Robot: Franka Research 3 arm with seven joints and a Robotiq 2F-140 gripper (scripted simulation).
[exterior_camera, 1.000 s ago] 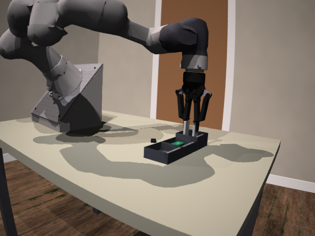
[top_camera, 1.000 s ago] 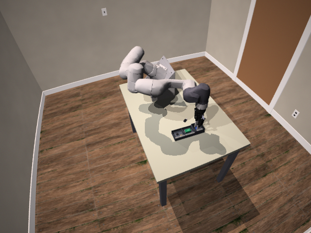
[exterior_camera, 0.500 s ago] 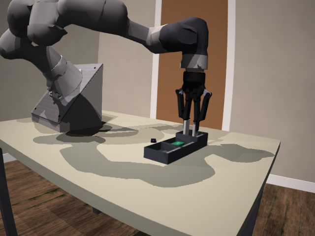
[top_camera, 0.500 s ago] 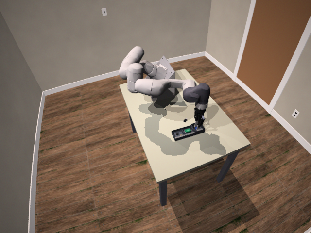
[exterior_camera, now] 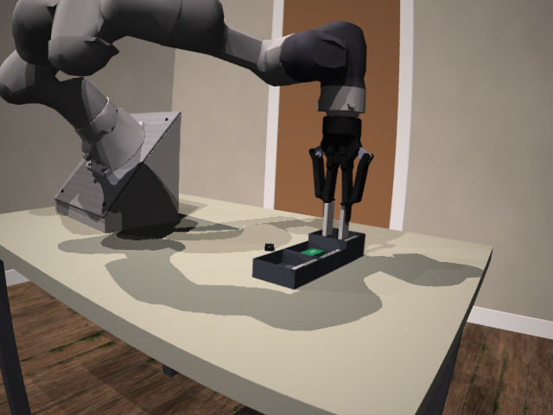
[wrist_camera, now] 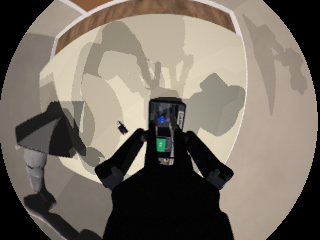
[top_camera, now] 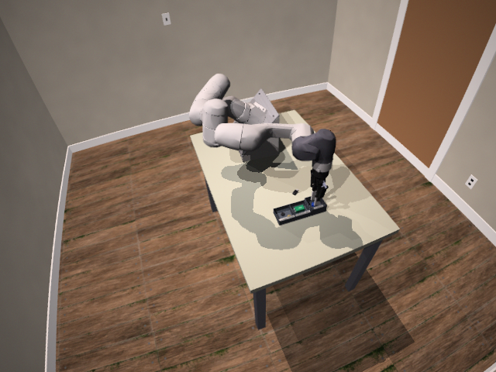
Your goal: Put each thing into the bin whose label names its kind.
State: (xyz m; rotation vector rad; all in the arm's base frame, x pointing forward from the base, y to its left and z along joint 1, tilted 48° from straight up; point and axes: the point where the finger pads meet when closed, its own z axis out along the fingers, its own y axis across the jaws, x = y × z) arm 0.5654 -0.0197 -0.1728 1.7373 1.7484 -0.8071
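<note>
Now: the small blue cube 6 cm below my hand. From my hand the other things lie so: green block: 9 cm to the right, 6 cm below; then joined bins: 1 cm ahead, 8 cm to the right, 5 cm below; then small black piece: 13 cm behind, 5 cm to the right, 7 cm below.
</note>
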